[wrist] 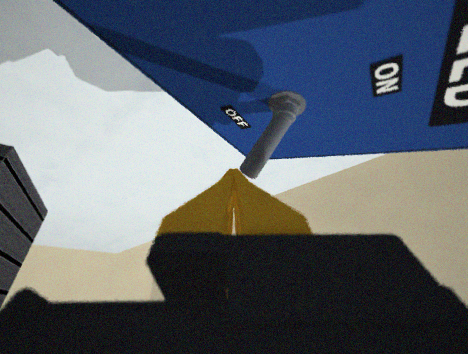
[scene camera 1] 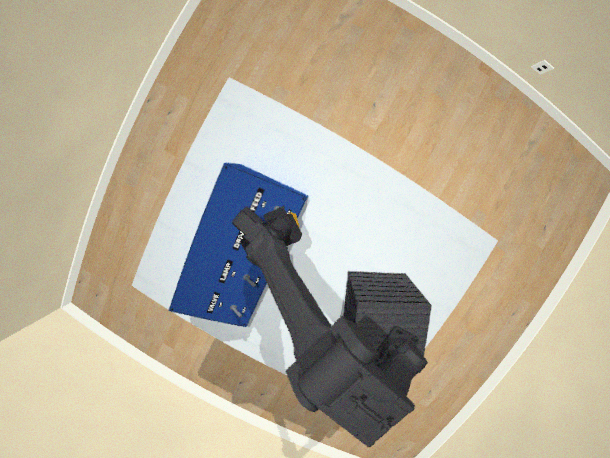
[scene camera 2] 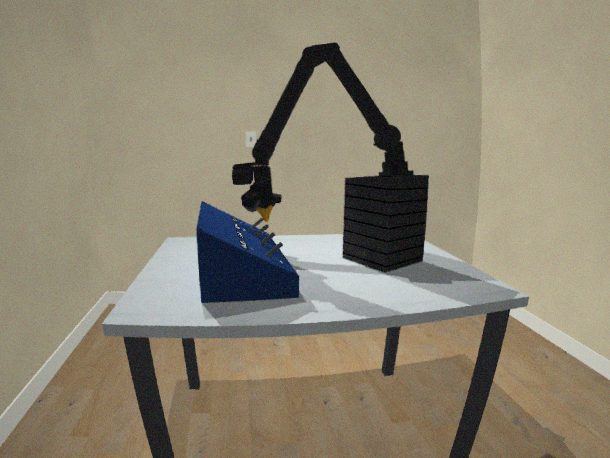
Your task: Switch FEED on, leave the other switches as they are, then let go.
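Seen in the pictures: gripper, fingertip midpoint: [wrist: 233,176] [scene camera 1: 293,214] [scene camera 2: 266,221]; arm's base, origin of the base link: [scene camera 1: 394,349] [scene camera 2: 395,175].
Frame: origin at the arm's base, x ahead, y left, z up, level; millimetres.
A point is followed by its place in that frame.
The blue sloped switch panel [scene camera 1: 210,225] @(x 610, y -13, z -121 mm) [scene camera 2: 245,275] @(x 501, y 296, z -226 mm) [wrist: 320,65] @(x 487, y -118, z -189 mm) stands on the table. The FEED lever [wrist: 269,142] @(x 452, y -135, z -177 mm) [scene camera 2: 258,223] @(x 448, y -134, z -182 mm) is grey; in the wrist view it leans toward the side of its OFF label [wrist: 235,117] @(x 432, y -139, z -218 mm), away from the ON label [wrist: 386,75] @(x 508, y -132, z -178 mm). My gripper [wrist: 233,176] @(x 417, y -152, z -179 mm) [scene camera 2: 268,220] @(x 417, y -152, z -179 mm) is shut and empty. Its yellow fingertips are right beside the lever's free end; I cannot tell if they touch. In scene camera 1 the arm hides most of the FEED and DRIVE levers. The LAMP lever [scene camera 1: 249,280] @(x 435, y 97, z -179 mm) and VALVE lever [scene camera 1: 236,311] @(x 423, y 217, z -179 mm) [scene camera 2: 274,250] @(x 423, y 226, z -183 mm) also lean toward OFF.
The white table [scene camera 1: 390,215] @(x 138, y -295, z -294 mm) [scene camera 2: 350,320] @(x 273, y 432, z -296 mm) carries the panel and the dark layered pedestal [scene camera 1: 387,287] @(x 66, y -109, z -145 mm) [scene camera 2: 385,225] @(x 75, y 110, z -146 mm) of the arm, to the right of the panel. The forearm passes above the panel near DRIVE. The panel's lower edge lies close to the FEED lever.
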